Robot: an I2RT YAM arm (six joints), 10 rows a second.
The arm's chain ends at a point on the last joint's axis. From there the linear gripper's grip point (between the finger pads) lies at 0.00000 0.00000 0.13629 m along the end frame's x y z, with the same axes.
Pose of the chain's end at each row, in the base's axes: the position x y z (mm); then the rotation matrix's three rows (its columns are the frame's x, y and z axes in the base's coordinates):
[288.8 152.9 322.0], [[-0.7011 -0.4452 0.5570], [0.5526 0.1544 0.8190], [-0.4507 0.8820 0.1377]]
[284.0 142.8 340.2], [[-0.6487 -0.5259 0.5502], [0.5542 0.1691 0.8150], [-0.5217 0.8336 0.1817]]
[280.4 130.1 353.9], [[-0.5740 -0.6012 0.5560], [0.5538 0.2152 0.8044], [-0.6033 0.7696 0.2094]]
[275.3 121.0 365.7], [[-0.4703 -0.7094 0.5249], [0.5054 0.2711 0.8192], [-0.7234 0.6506 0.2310]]
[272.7 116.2 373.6], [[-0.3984 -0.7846 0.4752], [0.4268 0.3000 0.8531], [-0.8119 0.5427 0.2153]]
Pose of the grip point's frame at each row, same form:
[364.7 264.5 340.8], [[-0.7011 -0.4452 0.5570], [0.5526 0.1544 0.8190], [-0.4507 0.8820 0.1377]]
[359.0 253.9 365.0], [[-0.6487 -0.5259 0.5502], [0.5542 0.1691 0.8150], [-0.5217 0.8336 0.1817]]
[356.2 239.7 382.4], [[-0.5740 -0.6012 0.5560], [0.5538 0.2152 0.8044], [-0.6033 0.7696 0.2094]]
[346.8 232.6 397.2], [[-0.4703 -0.7094 0.5249], [0.5054 0.2711 0.8192], [-0.7234 0.6506 0.2310]]
[337.5 232.5 402.9], [[-0.3984 -0.7846 0.4752], [0.4268 0.3000 0.8531], [-0.8119 0.5427 0.2153]]

